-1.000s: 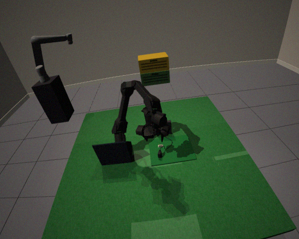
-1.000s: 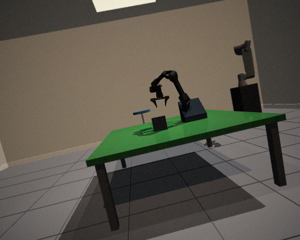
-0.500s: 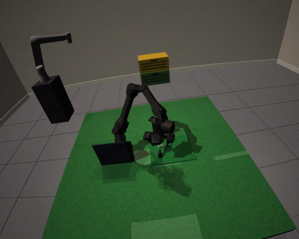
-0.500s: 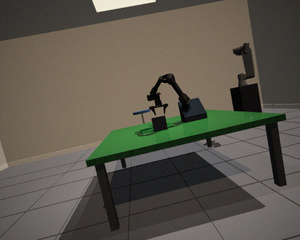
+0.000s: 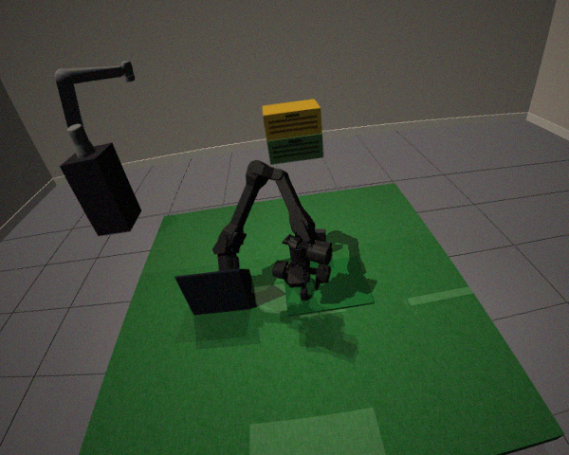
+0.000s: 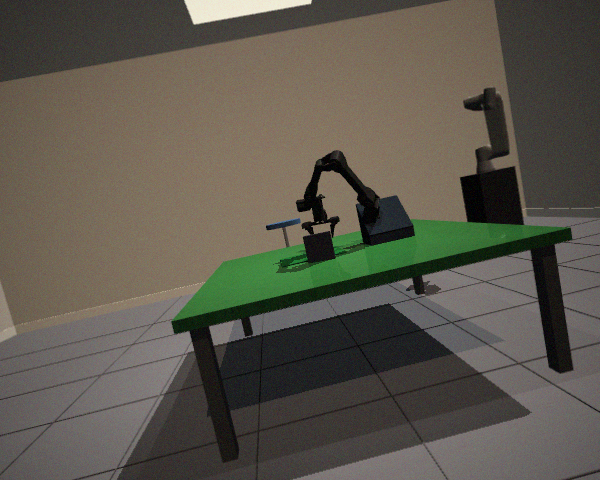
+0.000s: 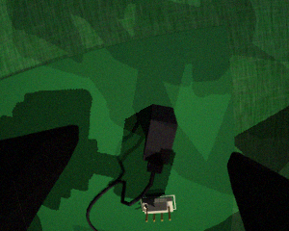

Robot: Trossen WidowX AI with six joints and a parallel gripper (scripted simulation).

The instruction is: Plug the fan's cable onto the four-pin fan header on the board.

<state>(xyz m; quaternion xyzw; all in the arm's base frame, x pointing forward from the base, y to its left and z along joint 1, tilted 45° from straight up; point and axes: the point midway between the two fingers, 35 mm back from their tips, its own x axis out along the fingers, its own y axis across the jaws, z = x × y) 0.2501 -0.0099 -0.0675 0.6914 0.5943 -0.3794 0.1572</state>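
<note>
The black fan plug is 4 cm below my gripper tip and 1 cm to the left of it. From my gripper tip the other things lie so: green board: 8 cm below, 8 cm ahead, 6 cm to the left; then four-pin header: 10 cm to the left, 6 cm below, 1 cm ahead; then fan: 23 cm to the left, 5 cm ahead.
</note>
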